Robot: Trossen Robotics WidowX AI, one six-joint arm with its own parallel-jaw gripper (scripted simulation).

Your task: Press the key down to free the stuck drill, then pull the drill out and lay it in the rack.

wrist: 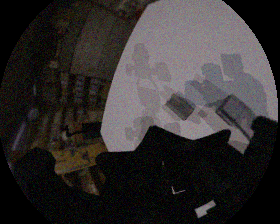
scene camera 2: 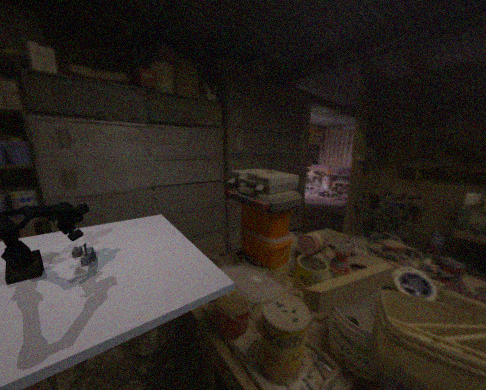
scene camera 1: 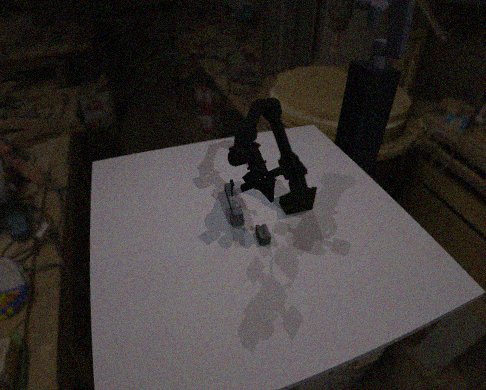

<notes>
My gripper [scene camera 1: 272,201] is shut, with nothing in its grasp.
My gripper shows as well in the wrist view [wrist: 152,128].
</notes>
